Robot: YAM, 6 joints.
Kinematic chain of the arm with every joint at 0, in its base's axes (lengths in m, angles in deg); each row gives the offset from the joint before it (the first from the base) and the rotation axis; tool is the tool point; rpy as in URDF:
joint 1: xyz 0 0 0.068 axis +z
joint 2: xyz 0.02 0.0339 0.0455 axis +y
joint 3: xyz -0.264 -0.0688 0 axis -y
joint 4: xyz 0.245 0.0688 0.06 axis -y
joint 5: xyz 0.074 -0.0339 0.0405 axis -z
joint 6: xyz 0.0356 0 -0.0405 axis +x
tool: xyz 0 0 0 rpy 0 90 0
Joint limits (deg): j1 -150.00..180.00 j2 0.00..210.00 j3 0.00..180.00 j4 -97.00..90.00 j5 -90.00..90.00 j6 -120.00..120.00
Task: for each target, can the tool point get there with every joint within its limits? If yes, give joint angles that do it. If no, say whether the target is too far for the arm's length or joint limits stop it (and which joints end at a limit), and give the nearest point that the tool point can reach.
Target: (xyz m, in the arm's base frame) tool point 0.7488 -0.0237 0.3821
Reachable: no: too far | nearest point 0.6070 -0.0192 0.3298 | short by 0.151 m
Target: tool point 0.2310 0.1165 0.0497
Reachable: yes | joints 29.15 113.66 19.19 62.81 17.62 -95.79
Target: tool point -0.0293 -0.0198 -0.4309
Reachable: no: joint limits stop it (at a limit: joint 2) | nearest point -0.0683 -0.0461 -0.3399 | short by 0.102 m
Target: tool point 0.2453 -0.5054 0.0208
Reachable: yes | joints -66.46 161.32 106.70 47.68 -40.26 35.71
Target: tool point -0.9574 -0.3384 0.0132
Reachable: no: too far | nearest point -0.5612 -0.3064 0.0500 | short by 0.399 m
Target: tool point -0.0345 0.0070 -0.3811
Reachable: no: joint limits stop it (at a limit: joint 2) | nearest point -0.0638 0.0129 -0.3303 | short by 0.059 m
